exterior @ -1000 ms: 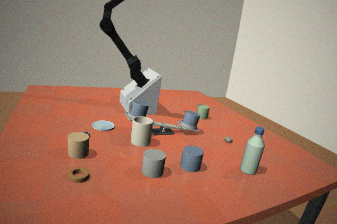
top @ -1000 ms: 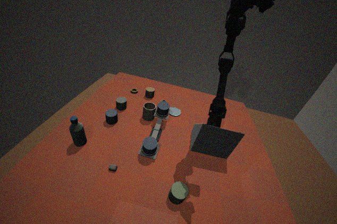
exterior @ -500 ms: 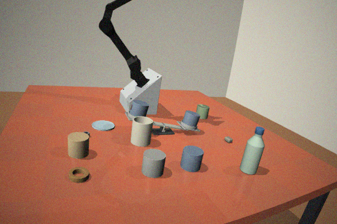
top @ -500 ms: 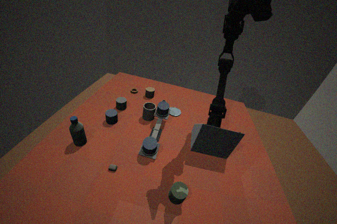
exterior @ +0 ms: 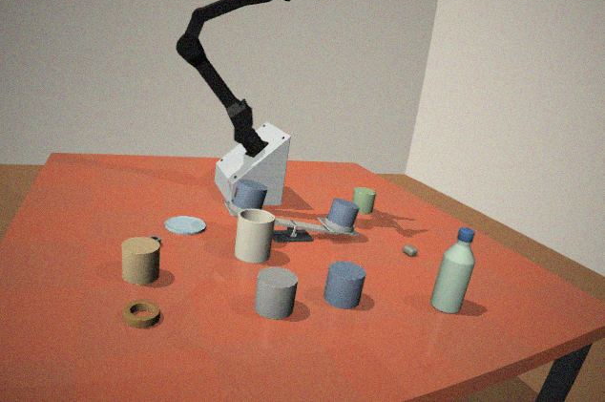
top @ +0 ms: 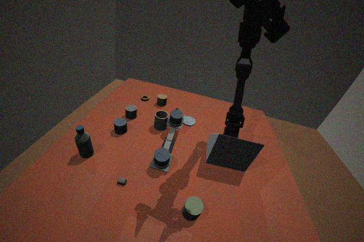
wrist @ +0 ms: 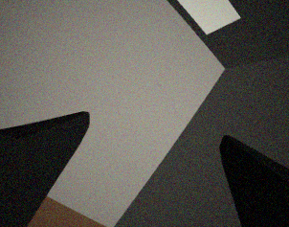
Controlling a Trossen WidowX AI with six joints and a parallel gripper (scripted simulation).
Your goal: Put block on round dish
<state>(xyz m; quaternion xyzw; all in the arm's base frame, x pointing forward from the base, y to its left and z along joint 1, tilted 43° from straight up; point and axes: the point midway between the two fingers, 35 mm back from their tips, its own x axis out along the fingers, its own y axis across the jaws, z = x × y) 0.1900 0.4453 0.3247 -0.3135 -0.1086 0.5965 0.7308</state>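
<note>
Now: the small grey block 680 mm below my gripper tip, 180 mm ahead of it and 20 mm to the right of it. Round my gripper tip: small grey pebble 720 mm below, 330 mm ahead, 100 mm to the left; beige open cup 680 mm below, 290 mm to the right, 230 mm ahead; green cylinder 690 mm below, 180 mm to the left, 10 mm ahead.
</note>
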